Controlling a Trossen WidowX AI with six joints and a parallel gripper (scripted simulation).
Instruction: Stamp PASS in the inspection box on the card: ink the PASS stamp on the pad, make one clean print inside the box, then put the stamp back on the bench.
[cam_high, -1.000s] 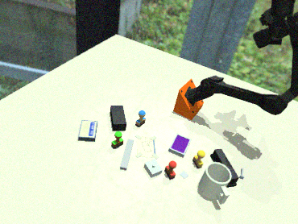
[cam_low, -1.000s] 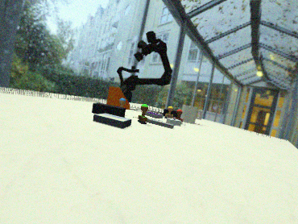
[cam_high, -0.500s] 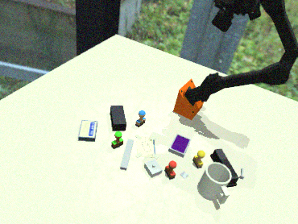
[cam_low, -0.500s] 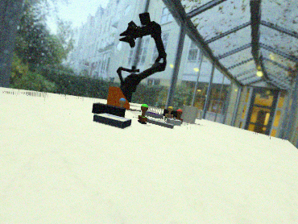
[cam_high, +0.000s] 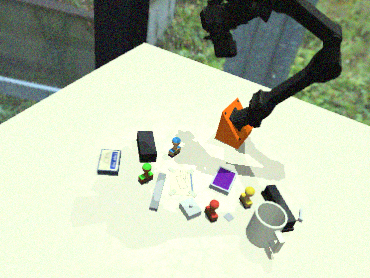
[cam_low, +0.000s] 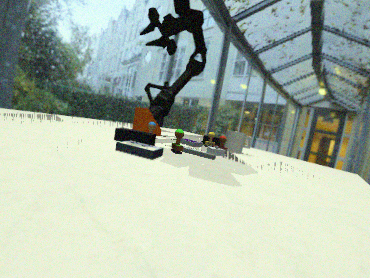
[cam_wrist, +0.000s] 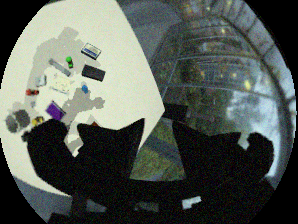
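Now: the green-knobbed stamp 27 cm ahead of my gripper tip, 1 cm to the right of it and 35 cm below it. Round my gripper tip: purple ink pad 16 cm ahead, 20 cm to the left, 36 cm below; then blue-knobbed stamp 12 cm ahead, 2 cm to the left, 35 cm below; then card 22 cm ahead, 9 cm to the left, 37 cm below.
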